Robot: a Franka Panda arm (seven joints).
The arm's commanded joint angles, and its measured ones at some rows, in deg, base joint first. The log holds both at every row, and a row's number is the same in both.
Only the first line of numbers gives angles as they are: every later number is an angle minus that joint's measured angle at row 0.
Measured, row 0: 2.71, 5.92, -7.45, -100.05, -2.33, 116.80, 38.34
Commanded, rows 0 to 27: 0.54, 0.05, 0.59, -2.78, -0.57, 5.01, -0.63; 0.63, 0.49, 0.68, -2.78, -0.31, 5.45, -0.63; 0.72, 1.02, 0.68, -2.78, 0.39, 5.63, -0.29; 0.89, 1.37, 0.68, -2.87, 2.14, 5.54, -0.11; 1.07, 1.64, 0.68, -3.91, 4.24, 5.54, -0.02; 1.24, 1.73, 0.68, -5.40, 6.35, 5.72, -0.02; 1.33, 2.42, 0.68, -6.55, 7.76, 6.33, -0.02; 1.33, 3.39, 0.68, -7.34, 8.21, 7.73, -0.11; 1.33, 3.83, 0.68, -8.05, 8.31, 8.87, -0.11; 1.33, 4.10, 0.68, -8.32, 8.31, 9.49, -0.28; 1.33, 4.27, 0.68, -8.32, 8.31, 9.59, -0.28; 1.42, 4.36, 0.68, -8.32, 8.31, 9.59, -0.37; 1.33, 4.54, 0.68, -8.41, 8.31, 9.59, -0.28; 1.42, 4.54, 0.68, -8.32, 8.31, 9.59, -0.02; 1.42, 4.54, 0.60, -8.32, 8.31, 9.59, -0.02; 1.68, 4.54, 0.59, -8.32, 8.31, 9.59, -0.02; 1.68, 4.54, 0.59, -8.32, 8.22, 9.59, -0.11; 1.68, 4.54, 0.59, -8.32, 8.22, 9.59, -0.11; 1.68, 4.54, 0.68, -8.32, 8.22, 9.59, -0.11; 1.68, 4.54, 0.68, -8.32, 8.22, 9.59, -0.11; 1.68, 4.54, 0.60, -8.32, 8.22, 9.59, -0.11; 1.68, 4.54, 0.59, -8.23, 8.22, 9.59, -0.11; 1.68, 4.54, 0.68, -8.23, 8.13, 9.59, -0.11; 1.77, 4.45, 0.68, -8.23, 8.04, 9.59, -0.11; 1.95, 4.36, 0.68, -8.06, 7.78, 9.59, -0.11; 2.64, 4.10, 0.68, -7.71, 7.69, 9.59, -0.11; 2.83, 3.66, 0.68, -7.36, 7.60, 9.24, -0.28; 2.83, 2.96, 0.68, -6.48, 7.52, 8.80, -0.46
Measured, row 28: 2.03, 5.05, 0.48, -7.38, 7.41, 8.75, -0.07
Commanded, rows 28 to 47: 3.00, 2.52, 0.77, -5.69, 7.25, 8.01, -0.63; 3.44, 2.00, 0.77, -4.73, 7.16, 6.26, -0.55; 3.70, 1.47, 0.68, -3.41, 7.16, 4.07, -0.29; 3.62, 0.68, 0.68, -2.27, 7.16, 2.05, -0.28; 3.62, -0.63, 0.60, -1.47, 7.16, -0.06, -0.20; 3.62, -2.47, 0.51, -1.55, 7.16, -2.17, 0.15; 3.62, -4.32, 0.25, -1.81, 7.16, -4.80, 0.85; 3.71, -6.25, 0.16, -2.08, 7.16, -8.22, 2.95; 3.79, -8.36, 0.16, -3.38, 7.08, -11.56, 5.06; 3.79, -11.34, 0.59, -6.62, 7.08, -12.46, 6.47; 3.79, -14.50, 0.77, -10.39, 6.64, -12.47, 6.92; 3.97, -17.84, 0.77, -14.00, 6.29, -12.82, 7.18; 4.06, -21.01, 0.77, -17.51, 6.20, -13.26, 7.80; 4.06, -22.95, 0.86, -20.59, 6.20, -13.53, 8.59; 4.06, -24.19, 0.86, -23.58, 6.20, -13.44, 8.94; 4.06, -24.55, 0.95, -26.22, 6.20, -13.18, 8.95; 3.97, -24.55, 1.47, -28.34, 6.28, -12.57, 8.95; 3.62, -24.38, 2.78, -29.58, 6.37, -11.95, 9.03; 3.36, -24.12, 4.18, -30.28, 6.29, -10.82, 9.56; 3.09, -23.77, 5.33, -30.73, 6.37, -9.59, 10.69
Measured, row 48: 3.73, -23.26, 1.51, -27.03, 7.17, -13.48, 7.39
